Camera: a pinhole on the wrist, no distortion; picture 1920 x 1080 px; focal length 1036.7 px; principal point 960.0 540.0 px. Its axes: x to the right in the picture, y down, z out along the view. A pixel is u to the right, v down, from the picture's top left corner.
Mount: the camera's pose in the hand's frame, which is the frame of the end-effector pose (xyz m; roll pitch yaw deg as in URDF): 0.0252 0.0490 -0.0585 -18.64 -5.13 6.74
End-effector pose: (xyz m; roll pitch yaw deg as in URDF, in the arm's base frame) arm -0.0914 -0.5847 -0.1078 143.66 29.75 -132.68
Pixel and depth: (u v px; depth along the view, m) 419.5 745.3 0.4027
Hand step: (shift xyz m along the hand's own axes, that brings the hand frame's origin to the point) -0.2381 0.2236 0.2774
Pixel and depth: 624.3 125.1 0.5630
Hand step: -0.2050 -0.0120 0.5283
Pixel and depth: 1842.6 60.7 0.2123
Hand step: 0.1863 0.0427 0.1893
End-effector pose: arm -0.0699 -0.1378 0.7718 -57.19 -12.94 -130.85
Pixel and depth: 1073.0 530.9 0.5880
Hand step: 0.0175 0.2324 0.5038
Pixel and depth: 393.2 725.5 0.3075
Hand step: -0.1831 0.1759 0.1992
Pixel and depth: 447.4 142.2 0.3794
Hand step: -0.1944 0.0062 0.3291
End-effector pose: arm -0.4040 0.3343 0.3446 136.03 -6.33 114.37
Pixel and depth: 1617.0 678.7 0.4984
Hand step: 0.2715 0.3021 0.4189
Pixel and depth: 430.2 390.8 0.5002
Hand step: -0.2825 0.1049 0.4136
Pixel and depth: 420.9 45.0 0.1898
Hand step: -0.0880 0.0102 0.1406
